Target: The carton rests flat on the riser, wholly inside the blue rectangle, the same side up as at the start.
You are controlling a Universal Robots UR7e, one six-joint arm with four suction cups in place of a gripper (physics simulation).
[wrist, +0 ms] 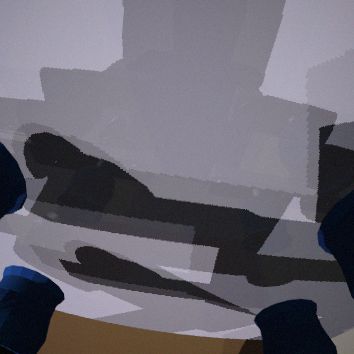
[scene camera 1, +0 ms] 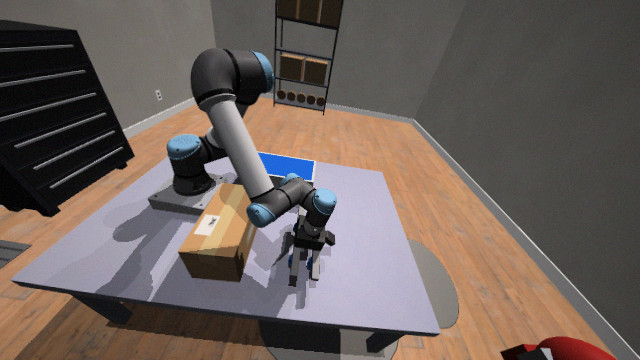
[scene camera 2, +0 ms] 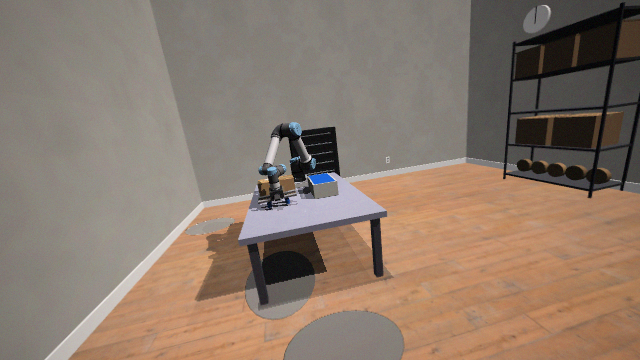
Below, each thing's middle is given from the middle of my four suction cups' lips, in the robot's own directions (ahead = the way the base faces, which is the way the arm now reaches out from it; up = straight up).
Labels:
My suction cup is now 28 cm past the brown carton (scene camera 1: 217, 248) and 4 cm below it. Also, from my suction cup: riser with blue rectangle (scene camera 1: 277, 166): 39 cm to the left, 17 cm behind, 3 cm above.

